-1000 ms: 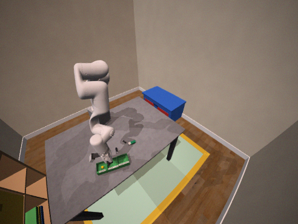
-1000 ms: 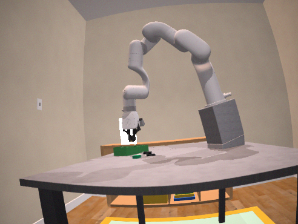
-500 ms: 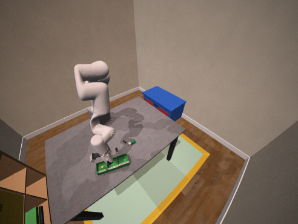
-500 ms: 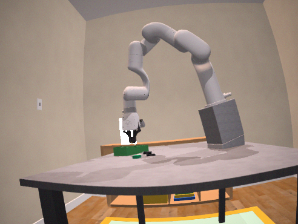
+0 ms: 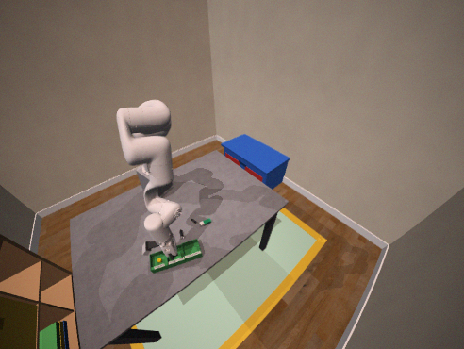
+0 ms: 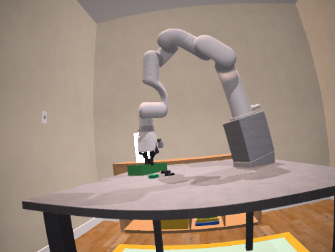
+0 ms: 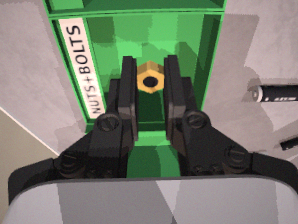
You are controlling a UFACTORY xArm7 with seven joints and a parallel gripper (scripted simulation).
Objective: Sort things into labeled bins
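The green three-compartment bin lies 3 cm below my hand and 1 cm ahead of it. Also, from my hand: yellow nut 2 cm below; then black cylinder 11 cm behind, 6 cm to the left, 5 cm below; then small black object 16 cm to the left, 16 cm behind, 5 cm below.
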